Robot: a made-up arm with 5 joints.
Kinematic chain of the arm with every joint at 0, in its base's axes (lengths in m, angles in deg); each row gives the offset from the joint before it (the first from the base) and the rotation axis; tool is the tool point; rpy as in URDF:
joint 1: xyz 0.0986 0 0.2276 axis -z
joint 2: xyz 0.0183 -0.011 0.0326 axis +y
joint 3: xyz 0.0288 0 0.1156 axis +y
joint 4: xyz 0.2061 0 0.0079 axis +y
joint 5: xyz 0.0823 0.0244 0 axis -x
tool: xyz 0 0 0 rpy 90 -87.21 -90
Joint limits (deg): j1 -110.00..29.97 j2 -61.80..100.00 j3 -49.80..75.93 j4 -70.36..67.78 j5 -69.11..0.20
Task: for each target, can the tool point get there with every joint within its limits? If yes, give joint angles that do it. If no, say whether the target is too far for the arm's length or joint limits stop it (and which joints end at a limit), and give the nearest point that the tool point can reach.
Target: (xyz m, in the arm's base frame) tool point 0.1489 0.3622 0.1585
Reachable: yes | joints -79.99 66.19 -20.60 -59.46 -9.37
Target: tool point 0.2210 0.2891 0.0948
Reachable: yes | joints -64.60 52.80 -9.32 24.47 -19.06
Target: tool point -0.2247 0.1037 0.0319
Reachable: no: joint limits stop it (at a limit: joint 2) | nearest point -0.0372 0.0436 0.1077 | short by 0.211 m
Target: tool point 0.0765 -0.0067 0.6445
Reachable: yes | joints -52.24 -36.74 -38.12 -42.06 -61.91
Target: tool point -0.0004 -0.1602 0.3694
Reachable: no: joint limits stop it (at a limit: joint 2, joint 3) | nearest point 0.0348 -0.1032 0.2596 | short by 0.129 m
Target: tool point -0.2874 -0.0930 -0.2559
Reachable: no: too far | nearest point 0.0127 -0.0207 0.0187 | short by 0.413 m
